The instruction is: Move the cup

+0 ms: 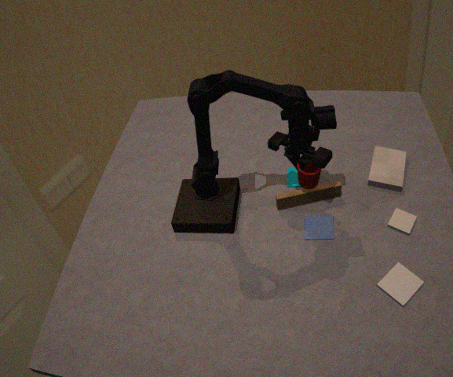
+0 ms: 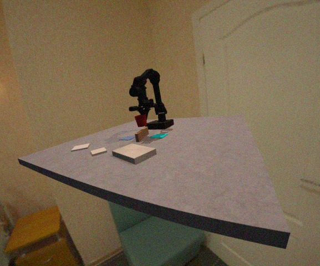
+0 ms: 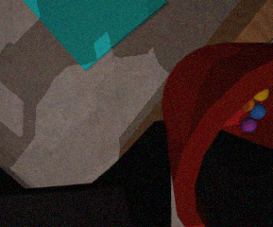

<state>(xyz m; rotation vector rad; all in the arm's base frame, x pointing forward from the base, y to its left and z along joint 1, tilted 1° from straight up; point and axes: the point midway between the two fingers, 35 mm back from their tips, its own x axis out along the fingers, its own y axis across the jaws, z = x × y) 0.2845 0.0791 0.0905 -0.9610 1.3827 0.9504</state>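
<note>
The teal pad is 12 cm below my gripper tip, 8 cm to the left of it and 2 cm behind it. Also, from my gripper tip: wooden bar (10 cm below, 3 cm ahead, 2 cm to the right); red cup (3 cm ahead, 1 cm to the right).
</note>
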